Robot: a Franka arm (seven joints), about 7 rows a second.
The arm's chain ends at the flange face. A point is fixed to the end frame.
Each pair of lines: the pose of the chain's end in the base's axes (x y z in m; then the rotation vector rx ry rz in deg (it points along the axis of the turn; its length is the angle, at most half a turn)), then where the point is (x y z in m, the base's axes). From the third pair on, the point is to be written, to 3 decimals.
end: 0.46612 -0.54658 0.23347 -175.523 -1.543 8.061
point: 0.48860 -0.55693 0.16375
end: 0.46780 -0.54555 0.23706 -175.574 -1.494 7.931
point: 0.49038 -0.55597 0.16738
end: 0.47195 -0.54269 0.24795 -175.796 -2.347 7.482
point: 0.495 -0.553 0.178
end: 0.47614 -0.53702 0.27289 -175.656 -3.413 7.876
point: 0.499 -0.547 0.203
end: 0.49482 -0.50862 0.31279 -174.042 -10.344 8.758
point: 0.518 -0.515 0.243
